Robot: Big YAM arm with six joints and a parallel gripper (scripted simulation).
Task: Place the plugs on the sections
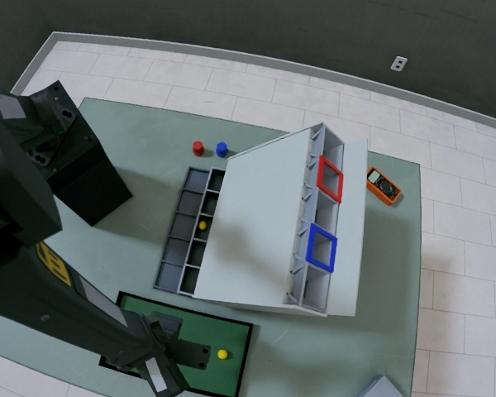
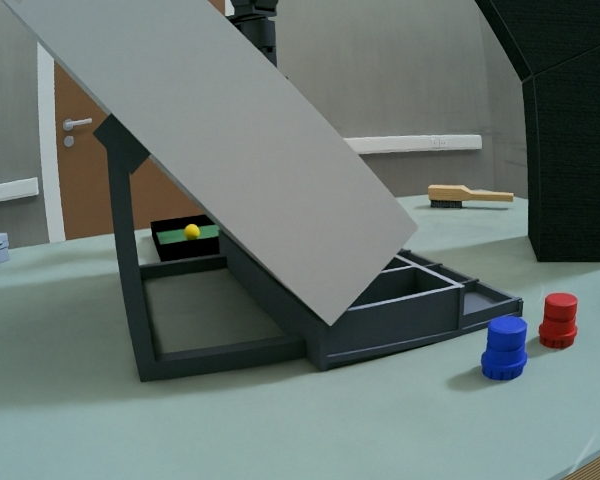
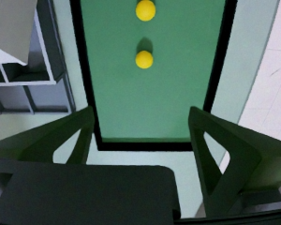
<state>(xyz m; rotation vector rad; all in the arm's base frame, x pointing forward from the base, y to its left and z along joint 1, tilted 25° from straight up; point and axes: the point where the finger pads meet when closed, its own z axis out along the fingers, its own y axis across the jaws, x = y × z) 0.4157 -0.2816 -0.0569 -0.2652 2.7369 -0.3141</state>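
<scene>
My hand is 20 mm to the left of the green marble tray and 150 mm above it. From my hand the other things lie so: sloped cover (70 mm ahead, 330 mm to the left, 50 mm above).
</scene>
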